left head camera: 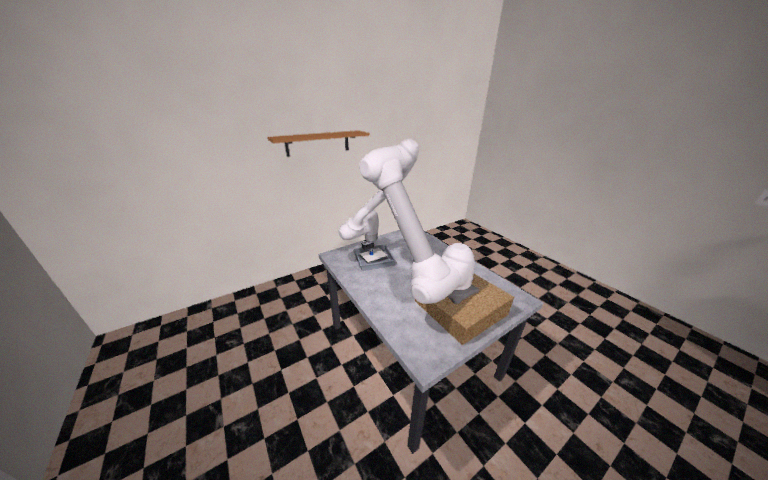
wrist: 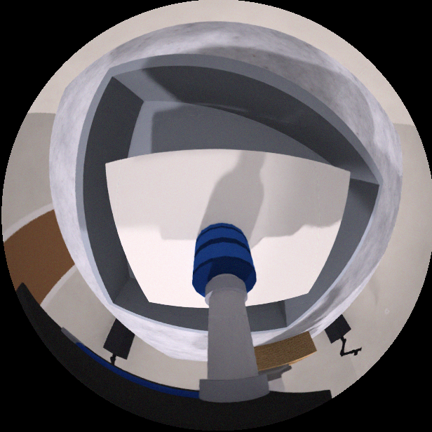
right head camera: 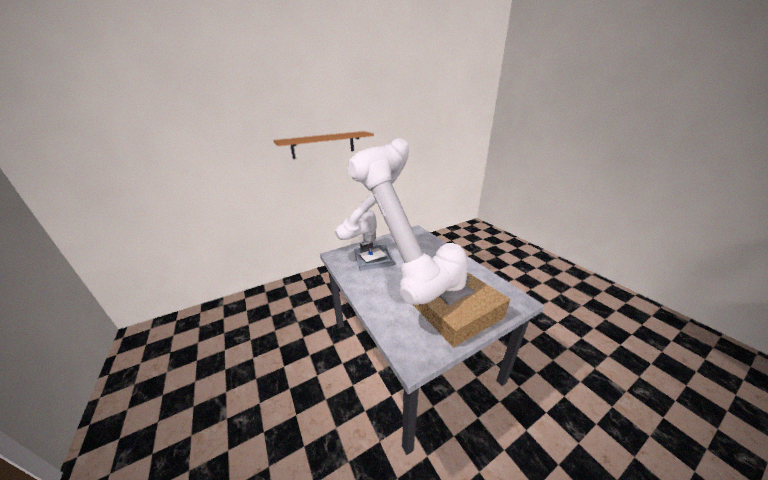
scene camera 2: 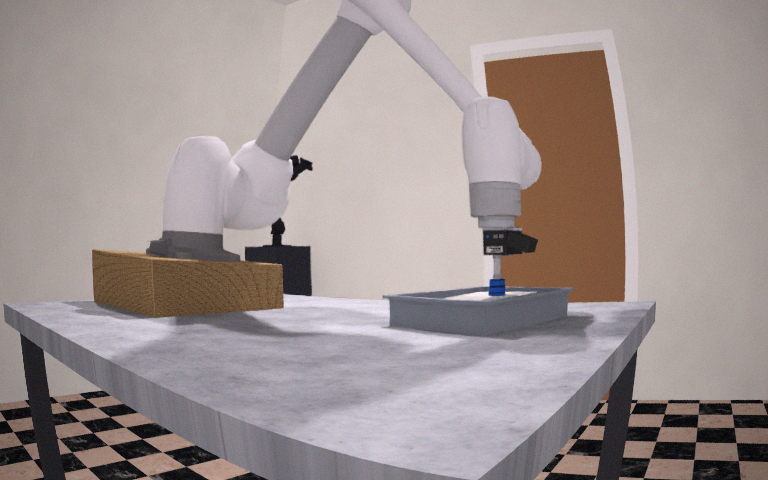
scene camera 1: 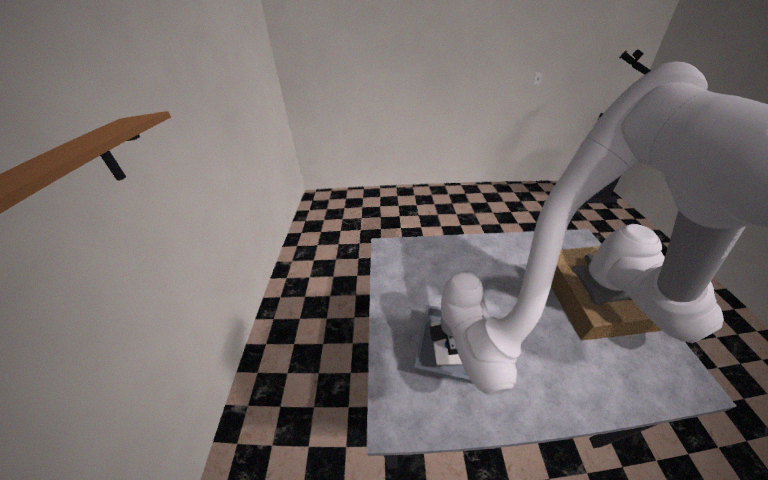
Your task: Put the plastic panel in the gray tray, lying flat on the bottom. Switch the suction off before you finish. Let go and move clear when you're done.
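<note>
The white plastic panel is roughly level inside the walls of the gray tray. In scene camera 2 it shows at about rim height, so it looks raised off the bottom; its underside is hidden. My blue suction cup points straight down with its lip on the panel's top face and holds it. In the wrist view a strip of tray floor shows beyond the panel's far edge, and the right corner is close to the tray wall.
The tray stands on the gray table. My arm's base stands on a wooden block at the table's other end. A wooden shelf is on the wall.
</note>
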